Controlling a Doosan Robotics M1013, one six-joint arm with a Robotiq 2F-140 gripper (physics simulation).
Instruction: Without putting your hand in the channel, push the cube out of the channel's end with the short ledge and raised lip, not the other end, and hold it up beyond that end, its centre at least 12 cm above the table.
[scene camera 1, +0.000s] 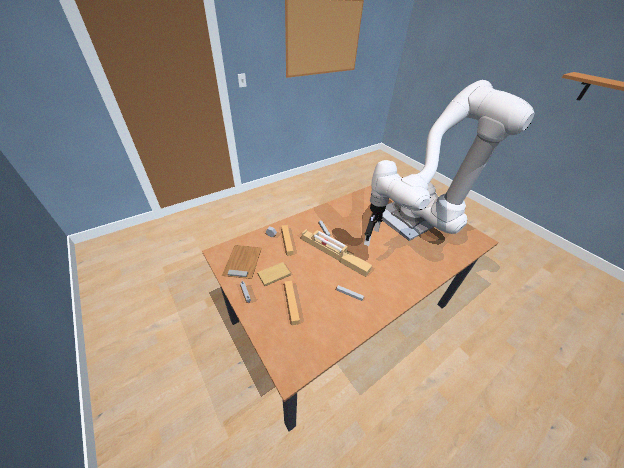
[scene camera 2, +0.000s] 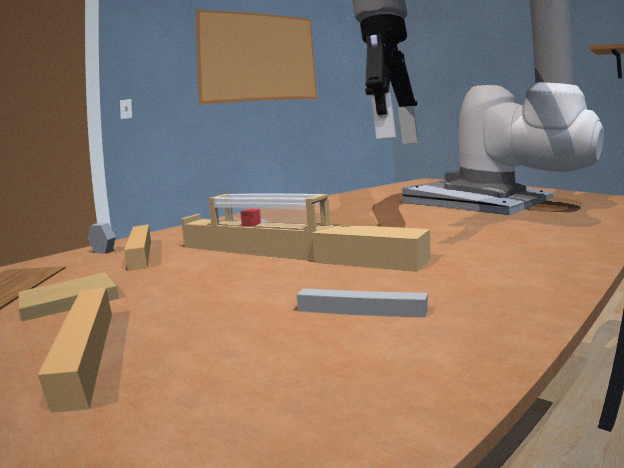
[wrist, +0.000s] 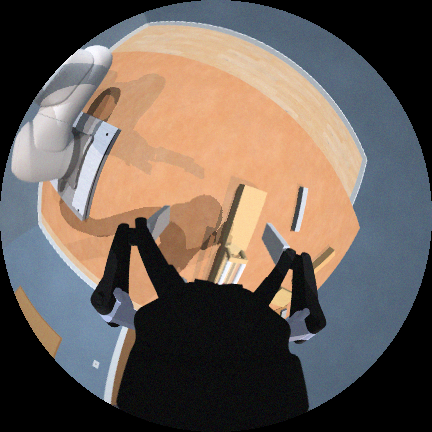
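Observation:
The red cube (scene camera 1: 324, 242) (scene camera 2: 250, 217) sits inside the channel under clear bars, nearer the end with the short ledge and raised lip (scene camera 2: 191, 218). The wooden channel (scene camera 2: 262, 242) has a longer, wider ledge (scene camera 1: 356, 262) (scene camera 2: 372, 231) (wrist: 248, 210) at its other end. The cube cannot be made out in the wrist view. My gripper (scene camera 1: 371, 234) (scene camera 2: 397, 131) (wrist: 217, 222) is open and empty. It points down, high above the table, on the robot-base side of the channel and apart from it.
A grey bar (scene camera 1: 349, 292) (scene camera 2: 361, 303) (wrist: 299, 209) lies beside the channel; another (scene camera 1: 324, 227) lies on its far side. Wooden blocks (scene camera 1: 287, 239) (scene camera 1: 291, 302), a flat block (scene camera 1: 274, 273), a grey hexagonal piece (scene camera 1: 271, 231) (scene camera 2: 101, 238) and a brown board (scene camera 1: 243, 259) are beyond the lip end.

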